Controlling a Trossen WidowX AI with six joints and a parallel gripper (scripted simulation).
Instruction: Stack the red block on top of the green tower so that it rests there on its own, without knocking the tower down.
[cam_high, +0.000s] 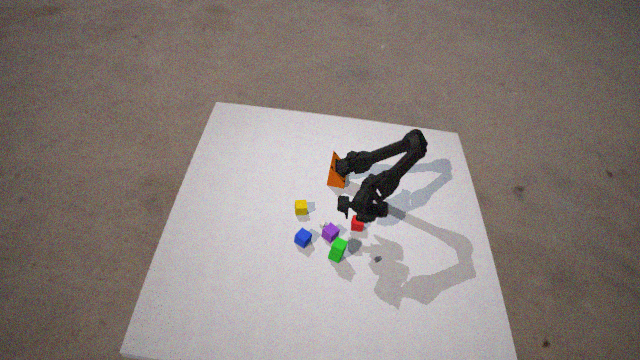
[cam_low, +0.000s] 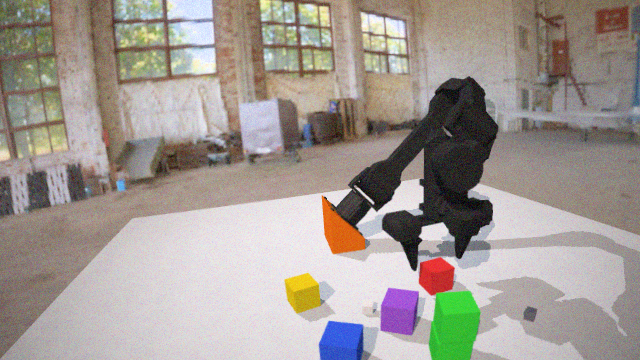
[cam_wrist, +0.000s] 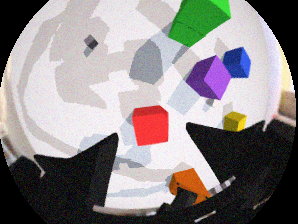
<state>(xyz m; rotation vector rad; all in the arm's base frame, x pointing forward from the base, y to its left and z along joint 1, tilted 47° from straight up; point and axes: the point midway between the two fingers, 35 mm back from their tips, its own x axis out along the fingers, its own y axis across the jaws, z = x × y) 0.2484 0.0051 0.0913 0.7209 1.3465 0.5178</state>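
Now: gripper tip 2 cm above the red block. From my gripper tip the other things lie so: purple cube: 5 cm ahead, 11 cm to the right, 2 cm below; then tiny grey cube: 15 cm ahead, 7 cm to the left, 4 cm below; then blue cube: 9 cm ahead, 21 cm to the right, 2 cm below.
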